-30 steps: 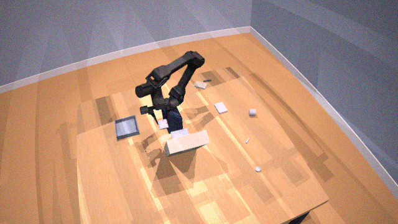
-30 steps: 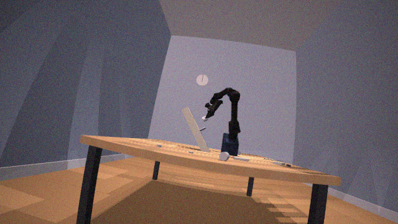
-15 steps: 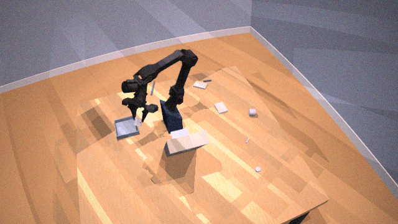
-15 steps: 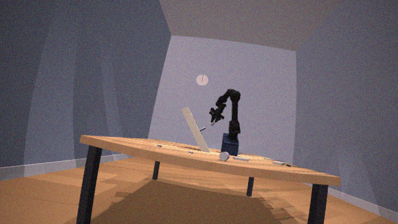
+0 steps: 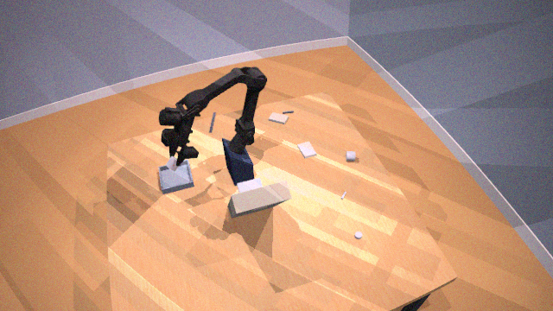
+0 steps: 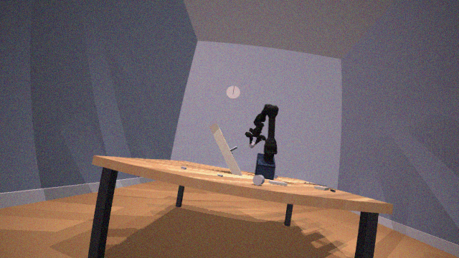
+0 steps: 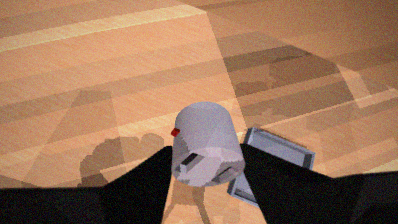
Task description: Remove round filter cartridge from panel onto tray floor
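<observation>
Now: the blue-rimmed tray 250 mm below my gripper tip, 180 mm behind it and 10 mm to the right of it. Also, from my gripper tip: filter cartridge right at my gripper tip; grey service panel 230 mm to the left, 230 mm ahead, 80 mm below; small stick 620 mm to the left, 260 mm below, 240 mm ahead.
</observation>
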